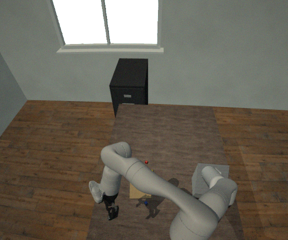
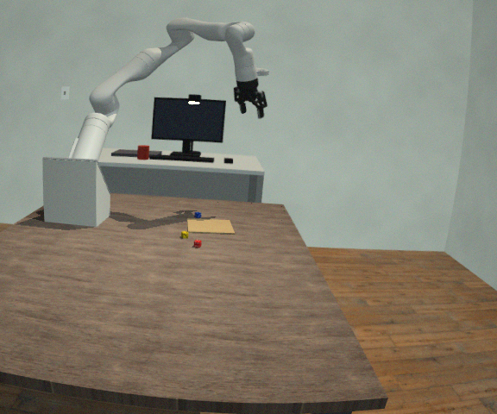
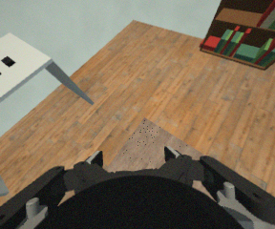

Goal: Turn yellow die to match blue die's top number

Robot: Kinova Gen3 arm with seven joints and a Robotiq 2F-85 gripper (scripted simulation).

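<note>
My hand is 210 mm past the yellow die, 360 mm to the left of it and 350 mm above it. The rest, counted from my hand: red die (170 mm behind, 440 mm to the right, 350 mm below); then blue die (170 mm behind, 140 mm to the right, 350 mm below); then tan mat (130 mm behind, 240 mm to the right, 350 mm below).
</note>
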